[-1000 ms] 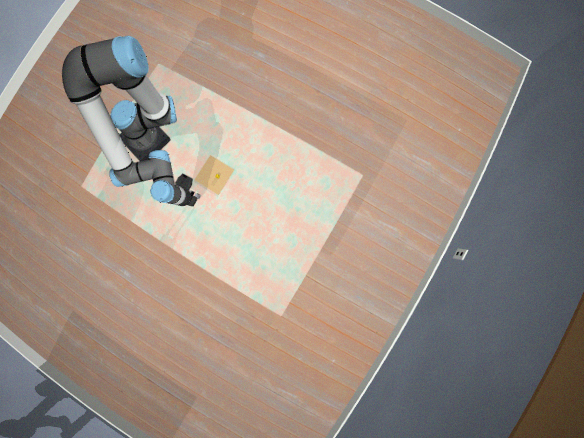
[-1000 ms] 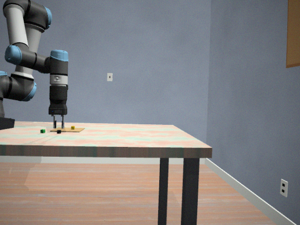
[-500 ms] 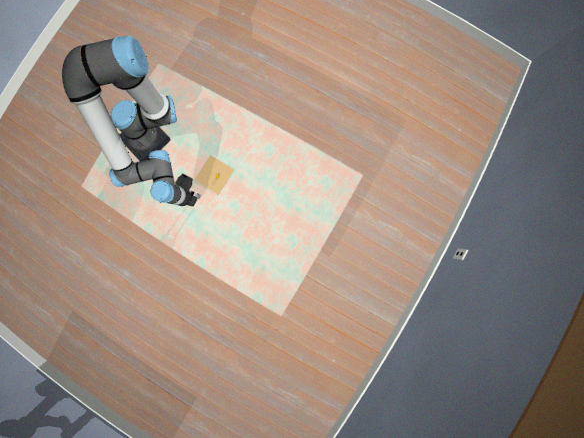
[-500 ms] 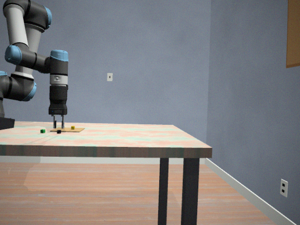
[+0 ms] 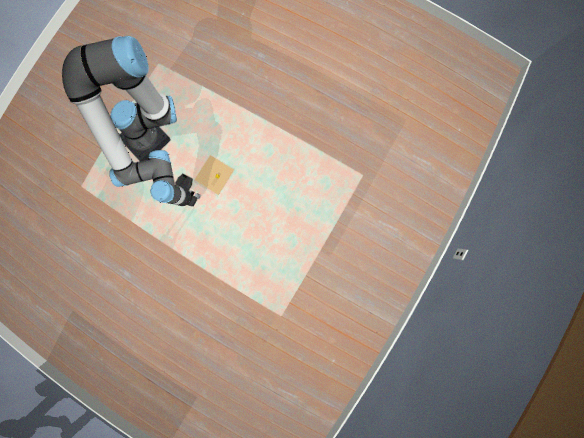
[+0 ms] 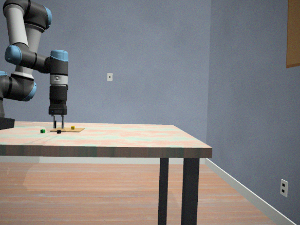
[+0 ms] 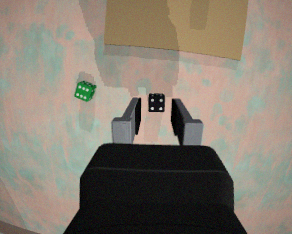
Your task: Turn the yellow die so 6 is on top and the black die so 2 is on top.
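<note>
My gripper is now 3 cm above the black die. Round my hand: yellow die (3 cm ahead, 13 cm to the left, 3 cm below); tan mat (1 cm ahead, 13 cm to the left, 4 cm below); green die (7 cm behind, 3 cm below).
</note>
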